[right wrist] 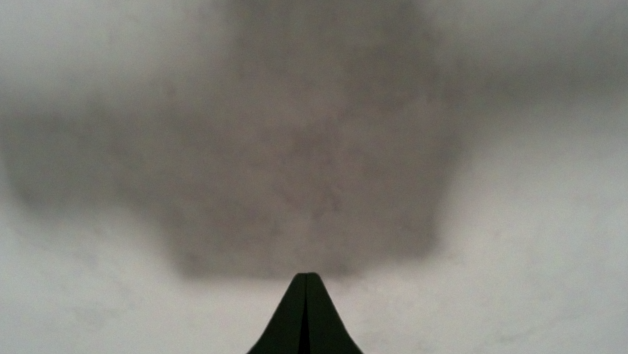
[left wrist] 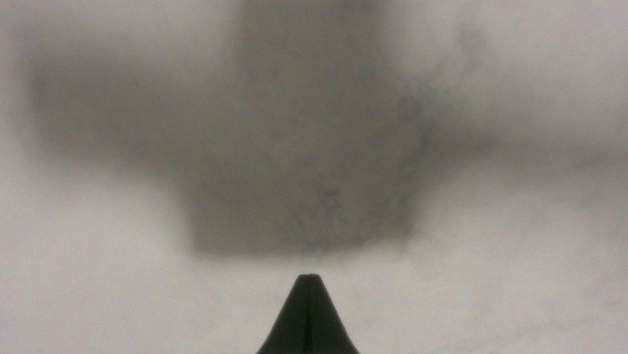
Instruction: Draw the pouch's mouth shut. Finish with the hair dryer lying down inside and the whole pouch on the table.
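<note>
My left gripper (left wrist: 309, 288) is shut, its dark fingertips together at the bottom middle of the left wrist view, with no object seen between them. My right gripper (right wrist: 307, 288) is shut in the same way at the bottom middle of the right wrist view, with no object seen between its fingertips. The pouch and the hair dryer do not show in either wrist view.
A pale, faintly marked table top (left wrist: 100, 280) (right wrist: 90, 300) lies beneath both grippers. A broad, blurred grey shadow falls across it in each view, ahead of the fingertips.
</note>
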